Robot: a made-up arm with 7 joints. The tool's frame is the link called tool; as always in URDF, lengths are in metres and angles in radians. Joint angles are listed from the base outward. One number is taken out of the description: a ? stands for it. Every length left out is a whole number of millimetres.
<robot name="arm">
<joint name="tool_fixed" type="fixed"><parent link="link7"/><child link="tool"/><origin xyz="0 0 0" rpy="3.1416 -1.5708 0"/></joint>
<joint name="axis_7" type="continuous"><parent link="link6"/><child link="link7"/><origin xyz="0.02 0 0.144" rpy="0 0 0"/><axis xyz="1 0 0"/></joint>
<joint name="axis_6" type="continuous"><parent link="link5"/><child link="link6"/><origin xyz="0 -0.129 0" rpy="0 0 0"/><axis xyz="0 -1 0"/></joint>
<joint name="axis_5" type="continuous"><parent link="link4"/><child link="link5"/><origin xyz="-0.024 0 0.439" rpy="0 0 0"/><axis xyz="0 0 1"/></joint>
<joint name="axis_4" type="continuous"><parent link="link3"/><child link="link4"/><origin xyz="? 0.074 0" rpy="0 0 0"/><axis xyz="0 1 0"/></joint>
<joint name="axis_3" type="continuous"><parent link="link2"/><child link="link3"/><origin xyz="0 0 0.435" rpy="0 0 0"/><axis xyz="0 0 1"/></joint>
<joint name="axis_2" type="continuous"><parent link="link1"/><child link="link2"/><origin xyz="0 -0.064 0" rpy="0 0 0"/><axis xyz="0 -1 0"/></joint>
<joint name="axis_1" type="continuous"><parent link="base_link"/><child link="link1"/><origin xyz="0 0 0.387" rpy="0 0 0"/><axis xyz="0 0 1"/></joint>
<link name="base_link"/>
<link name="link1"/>
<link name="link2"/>
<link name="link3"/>
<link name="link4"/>
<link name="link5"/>
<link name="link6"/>
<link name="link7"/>
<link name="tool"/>
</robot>
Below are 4 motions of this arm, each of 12 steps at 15 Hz.
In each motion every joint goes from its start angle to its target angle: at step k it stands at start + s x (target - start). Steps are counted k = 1, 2, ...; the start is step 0. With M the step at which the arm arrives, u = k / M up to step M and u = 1 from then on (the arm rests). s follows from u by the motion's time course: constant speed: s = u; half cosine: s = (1 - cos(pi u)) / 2; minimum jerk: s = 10 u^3 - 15 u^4 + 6 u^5.
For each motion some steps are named. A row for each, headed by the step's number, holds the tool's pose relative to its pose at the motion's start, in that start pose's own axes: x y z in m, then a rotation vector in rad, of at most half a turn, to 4 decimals.
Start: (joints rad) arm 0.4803 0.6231 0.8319 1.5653 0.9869 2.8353 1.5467
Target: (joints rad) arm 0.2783 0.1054 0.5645 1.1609 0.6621 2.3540 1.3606
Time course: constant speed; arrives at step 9
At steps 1, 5, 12:
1: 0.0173 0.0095 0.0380 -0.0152 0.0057 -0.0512
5: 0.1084 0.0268 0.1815 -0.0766 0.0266 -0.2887
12: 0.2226 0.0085 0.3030 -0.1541 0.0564 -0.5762

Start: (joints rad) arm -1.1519 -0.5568 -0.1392 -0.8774 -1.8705 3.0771 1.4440
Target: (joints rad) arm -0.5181 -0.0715 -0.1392 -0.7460 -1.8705 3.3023 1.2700
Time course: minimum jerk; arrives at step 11
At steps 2, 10, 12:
2: 0.0112 0.0083 -0.0058 -0.0091 0.0243 -0.0200
10: 0.1648 0.0933 -0.2665 -0.3216 0.4374 -0.4347
12: 0.1651 0.0931 -0.2689 -0.3245 0.4395 -0.4373

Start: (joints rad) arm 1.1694 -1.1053 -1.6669 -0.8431 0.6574 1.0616 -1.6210
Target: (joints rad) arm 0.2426 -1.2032 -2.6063 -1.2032 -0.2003 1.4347 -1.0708
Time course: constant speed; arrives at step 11
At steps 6, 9, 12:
6: 0.2467 -0.3925 -0.0875 0.3350 0.1941 -0.5565
9: 0.3530 -0.5924 -0.2678 0.4918 0.4975 -0.6916
12: 0.4092 -0.6829 -0.4381 0.5958 0.7488 -0.6989

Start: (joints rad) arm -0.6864 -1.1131 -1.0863 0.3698 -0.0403 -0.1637 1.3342
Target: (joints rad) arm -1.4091 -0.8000 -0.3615 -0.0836 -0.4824 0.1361 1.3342
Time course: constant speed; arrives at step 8
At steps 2, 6, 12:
2: 0.1282 0.0394 0.0252 0.0931 -0.0196 0.1127
6: 0.3982 0.2311 0.0442 0.2863 0.0450 0.4445
12: 0.5101 0.3823 0.0335 0.3708 0.1396 0.6443

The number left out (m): 0.029
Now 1 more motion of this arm.
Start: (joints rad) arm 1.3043 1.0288 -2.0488 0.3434 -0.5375 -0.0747 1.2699
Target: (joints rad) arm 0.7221 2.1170 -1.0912 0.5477 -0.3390 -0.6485 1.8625
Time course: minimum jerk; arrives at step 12
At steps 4, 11, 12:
4: 0.1510 0.0661 0.1731 -0.1556 -0.3360 0.2336
11: 0.3911 0.4963 0.5669 -0.2887 -1.6203 0.6859
12: 0.3916 0.4993 0.5682 -0.2866 -1.6278 0.6856

